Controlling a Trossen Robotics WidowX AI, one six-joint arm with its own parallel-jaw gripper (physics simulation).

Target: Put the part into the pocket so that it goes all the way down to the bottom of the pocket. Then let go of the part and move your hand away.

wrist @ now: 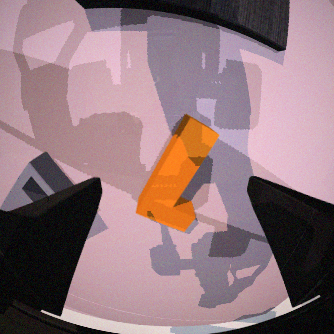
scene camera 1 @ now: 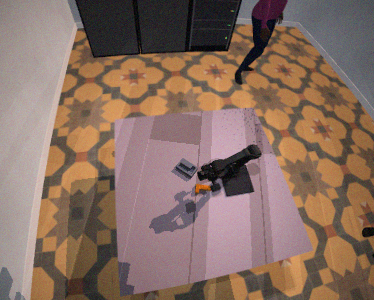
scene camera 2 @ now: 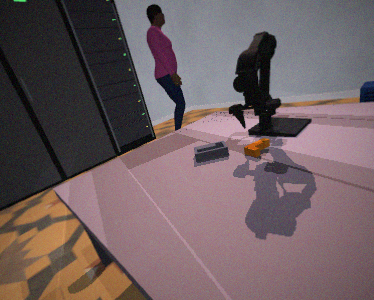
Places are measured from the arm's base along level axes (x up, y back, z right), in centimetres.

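Where they show: gripper, fingertip midpoint: (wrist: 176, 184) (scene camera 1: 208, 182) (scene camera 2: 256, 127); arm's base, origin of the base link: (scene camera 1: 230, 174) (scene camera 2: 265, 126).
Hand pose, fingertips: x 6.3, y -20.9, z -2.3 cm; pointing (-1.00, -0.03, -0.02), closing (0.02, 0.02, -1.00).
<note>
Each offset is from my fingertips to the top centre of the thing. Level surfaces: height alone.
The part, an orange L-shaped piece @[dy -3.3, dx -5.7, dz -1.6 cm] (scene camera 1: 202, 188) (scene camera 2: 256, 148) (wrist: 167, 175), lies flat on the table. The grey block with the pocket @[dy -8.3, dx -5.1, dz +18.2 cm] (scene camera 1: 189, 173) (scene camera 2: 212, 155) (wrist: 47, 165) stands apart from it, to its upper left in scene camera 1. The pocket is an open slot in the block's top; its floor is not clearly visible. My gripper (scene camera 1: 208, 181) (scene camera 2: 255, 126) (wrist: 176, 184) is open and empty, above the table and pointing down. In the wrist view the part shows between the two fingertips, lower than them, and the left finger hides some of the block.
The arm's dark base plate (scene camera 1: 239, 185) (scene camera 2: 280, 127) (wrist: 200, 15) sits on the pink table @[dx -8.7 cm] (scene camera 1: 155, 260) (scene camera 2: 165, 240) near the part. Shadows of the arm fall over the table. Black cabinets (scene camera 1: 115, 25) (scene camera 2: 35, 85) and a person in a magenta top (scene camera 1: 269, 9) (scene camera 2: 162, 52) stand beyond the table.
</note>
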